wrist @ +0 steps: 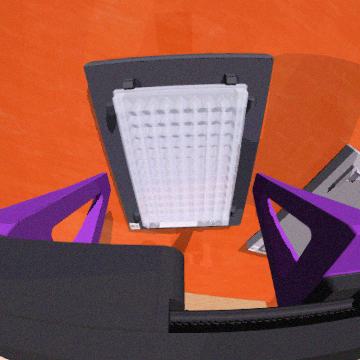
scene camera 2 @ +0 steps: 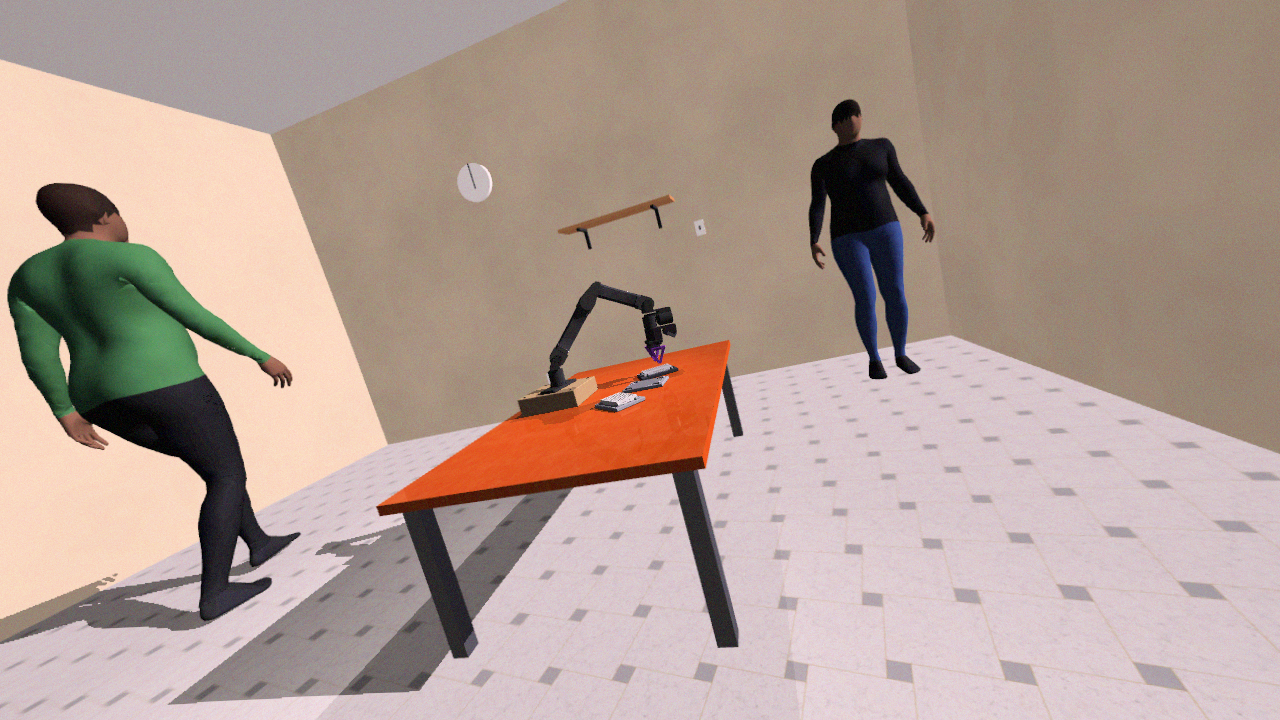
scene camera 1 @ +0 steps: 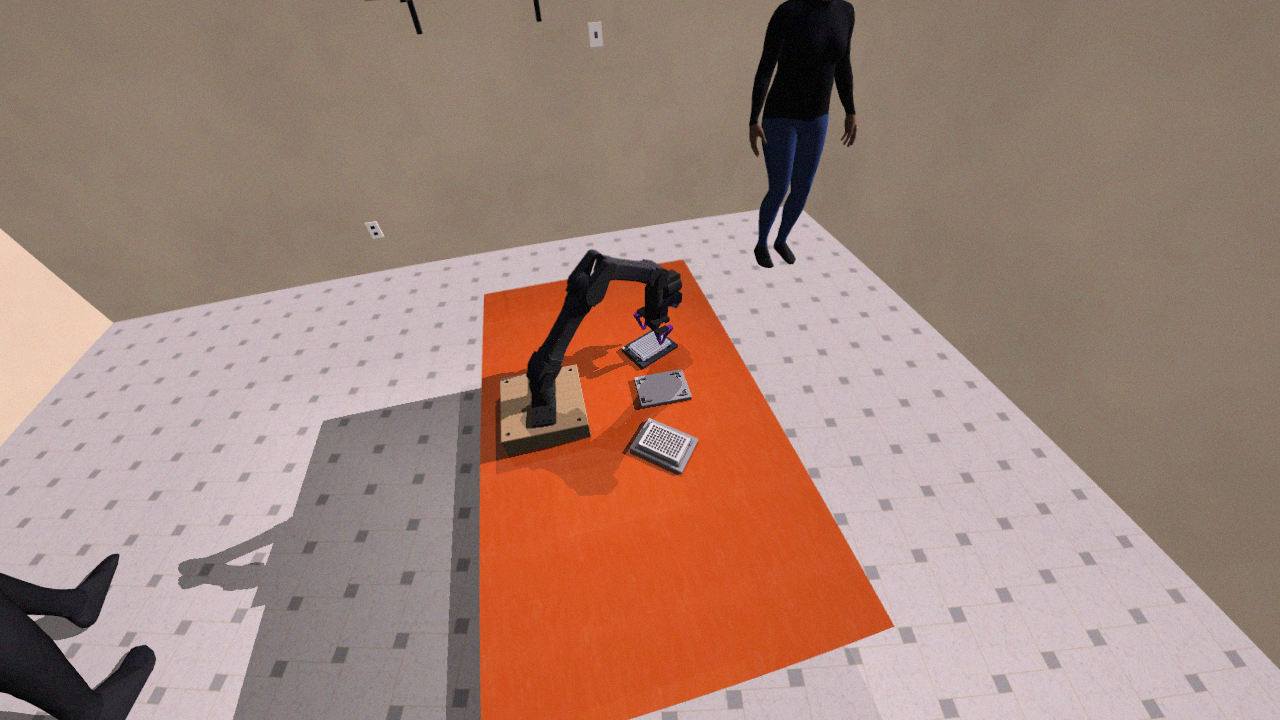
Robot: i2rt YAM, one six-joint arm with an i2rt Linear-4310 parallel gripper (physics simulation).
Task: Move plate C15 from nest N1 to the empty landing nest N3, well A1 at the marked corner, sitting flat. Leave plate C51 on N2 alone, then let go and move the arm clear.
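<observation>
A clear, many-welled plate point(scene camera 1: 645, 348) point(scene camera 2: 657, 368) point(wrist: 182, 155) sits in the dark nest point(scene camera 1: 642, 363) point(wrist: 175, 70) at the table's far end. Its label is too small to read surely. My gripper point(scene camera 1: 653, 334) point(scene camera 2: 657, 360) point(wrist: 181, 180) is open and empty above this plate; in the wrist view its purple fingertips stand apart on either side of the plate's long sides. The empty grey nest point(scene camera 1: 662, 388) point(scene camera 2: 648, 384) point(wrist: 330, 182) is in the middle; in the wrist view the right finger partly hides it. A white plate point(scene camera 1: 665, 441) point(scene camera 2: 617, 399) sits on the nearest grey nest point(scene camera 1: 684, 463).
The arm stands on a wooden base block point(scene camera 1: 572, 394) point(scene camera 2: 572, 394) beside the nests on the orange table point(scene camera 1: 644, 555) point(scene camera 2: 572, 456). A person in black and blue point(scene camera 1: 796, 71) point(scene camera 2: 863, 197) stands beyond the table; a person in green point(scene camera 2: 125, 313) stands on the left.
</observation>
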